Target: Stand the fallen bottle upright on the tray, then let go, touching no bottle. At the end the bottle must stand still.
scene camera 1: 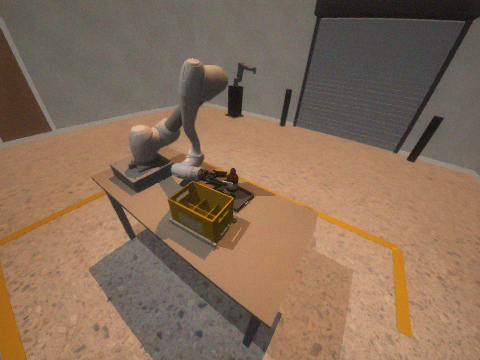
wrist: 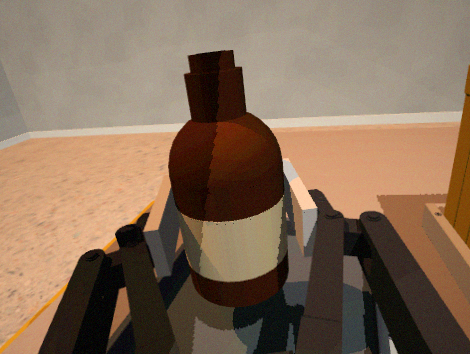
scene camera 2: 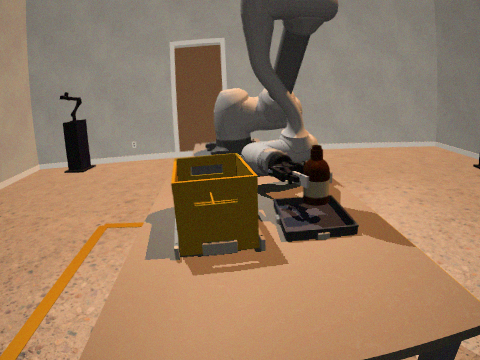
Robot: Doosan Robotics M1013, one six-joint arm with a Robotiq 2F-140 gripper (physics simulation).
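Frame: origin at the arm's base, x ahead, y left, z up, level; millimetres.
Where they show: gripper, fingertip midpoint: [scene camera 1: 234, 181] [wrist: 229, 185] [scene camera 2: 319, 180]; arm's base, link origin: [scene camera 1: 147, 162] [scene camera 2: 234, 149].
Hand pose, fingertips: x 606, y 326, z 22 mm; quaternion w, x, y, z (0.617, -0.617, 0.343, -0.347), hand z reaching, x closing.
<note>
Things, the pixels of their centre, and the offset from my fingertips. "spot": a spot on its surface instead. Level surfaces: height alone.
- brown bottle, body centre: [wrist: 227, 177] [scene camera 2: 316, 174] [scene camera 1: 232, 179] 13 mm back, 8 mm right, 14 mm up
- black tray, surface spot: [scene camera 2: 345, 231] spot: 97 mm ahead, 63 mm left, 108 mm down
- yellow crate, body centre: [scene camera 2: 211, 198] [scene camera 1: 202, 210] 56 mm ahead, 283 mm right, 31 mm down
- table, surface height: 119 mm down
The brown bottle [scene camera 1: 232, 176] [scene camera 2: 316, 170] [wrist: 225, 160] with a cream label stands about upright between the fingers, leaning slightly left in the wrist view. My gripper [scene camera 1: 231, 184] [scene camera 2: 317, 179] [wrist: 229, 185] is shut on it from the side, with one pale pad on each side at label height. The bottle's base is over the far part of the black tray [scene camera 1: 245, 202] [scene camera 2: 345, 231], inside its rim as seen in scene camera 2. Whether the base touches the tray floor cannot be told. Shadows of the gripper and bottle fall on the tray.
A yellow crate [scene camera 1: 200, 220] [scene camera 2: 217, 220] [wrist: 462, 175] with dividers stands on the table [scene camera 1: 265, 250] [scene camera 2: 280, 310] close beside the tray, higher than its rim. The arm's base [scene camera 1: 142, 172] is at the table's far end. The table's long edge runs past the tray's other side.
</note>
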